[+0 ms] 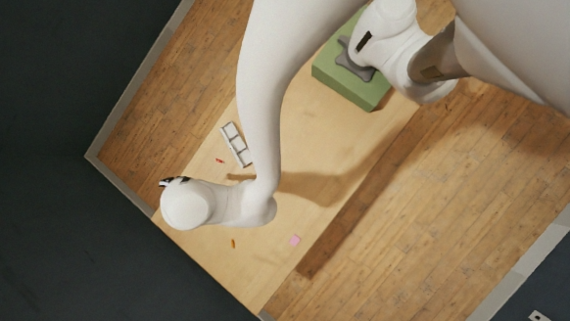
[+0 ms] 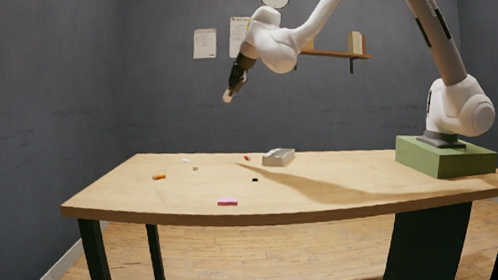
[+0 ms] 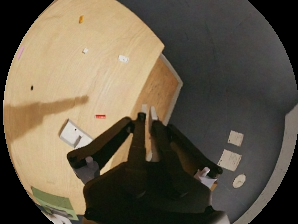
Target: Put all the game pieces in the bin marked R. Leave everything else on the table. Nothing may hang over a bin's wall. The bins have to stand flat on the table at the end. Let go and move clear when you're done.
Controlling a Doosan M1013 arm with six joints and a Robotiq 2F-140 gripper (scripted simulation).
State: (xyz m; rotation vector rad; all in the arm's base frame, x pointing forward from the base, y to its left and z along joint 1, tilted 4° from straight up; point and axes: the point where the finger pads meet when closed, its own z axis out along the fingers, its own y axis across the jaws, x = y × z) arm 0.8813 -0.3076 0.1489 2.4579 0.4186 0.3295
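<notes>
Right now my hand is 26 cm above the grey bin and 21 cm past it. Round my hand: red piece: 27 cm below, 8 cm behind, 3 cm to the right; white cube: 27 cm below, 16 cm to the left, 13 cm ahead; black piece: 33 cm to the left, 28 cm below, 7 cm behind.
</notes>
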